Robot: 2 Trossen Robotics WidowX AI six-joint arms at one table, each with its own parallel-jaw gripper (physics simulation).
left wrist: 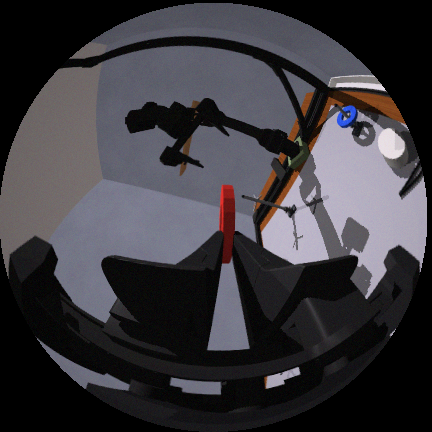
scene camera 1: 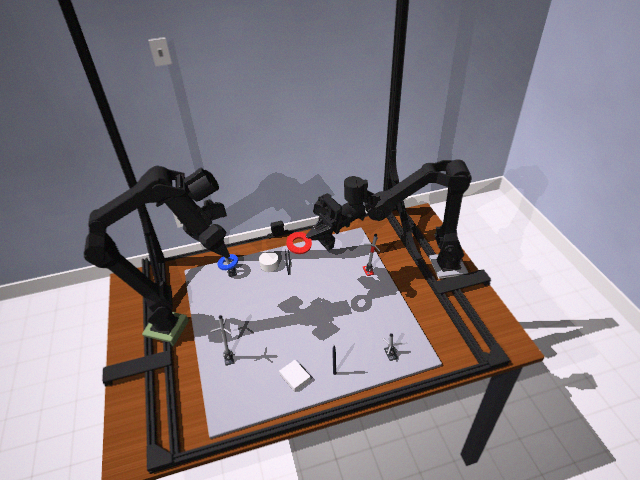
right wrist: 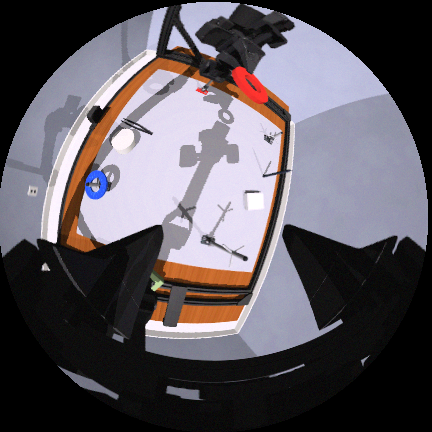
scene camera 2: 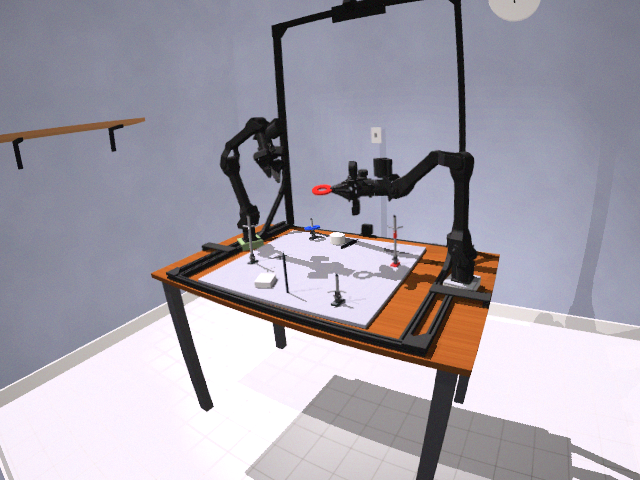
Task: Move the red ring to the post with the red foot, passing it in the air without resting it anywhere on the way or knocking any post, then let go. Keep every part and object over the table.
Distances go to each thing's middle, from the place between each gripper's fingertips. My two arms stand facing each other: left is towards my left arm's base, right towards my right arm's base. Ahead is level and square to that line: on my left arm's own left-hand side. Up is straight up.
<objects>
The red ring (left wrist: 227, 207) lies 10 mm ahead of my left hand and 20 mm to the right of it.
I see my right gripper 21 cm to the right of the red ring, 3 cm above it and 1 cm past it.
</objects>
